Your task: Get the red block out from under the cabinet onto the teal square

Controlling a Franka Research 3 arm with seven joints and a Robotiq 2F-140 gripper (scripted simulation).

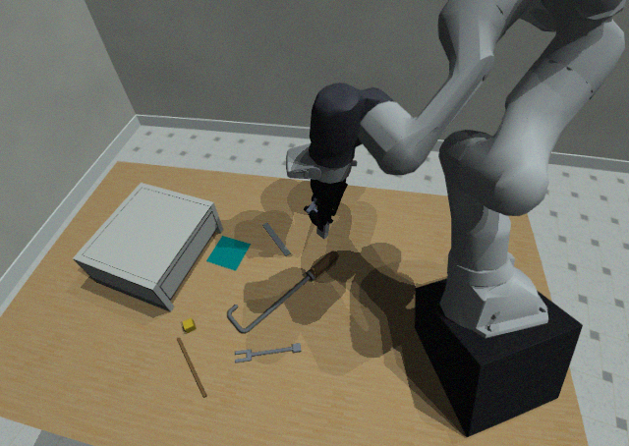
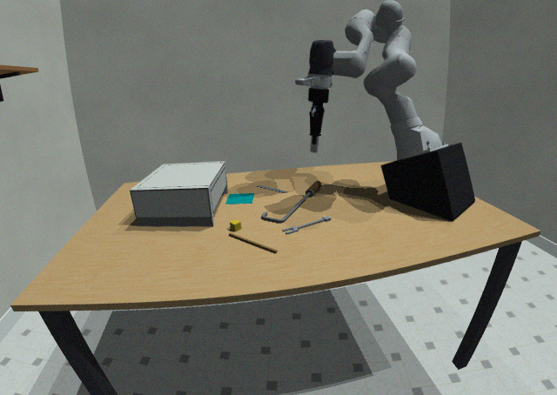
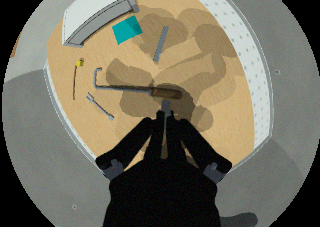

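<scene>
The grey hook tool is 190 mm below my hand, 120 mm ahead of it and 60 mm to the left of it. The rest, counted from my hand: grey forked tool (250 mm to the left, 200 mm below, 140 mm ahead); then teal square (300 mm ahead, 200 mm below, 60 mm to the right); then flat grey bar (200 mm below, 150 mm ahead, 110 mm to the right).
</scene>
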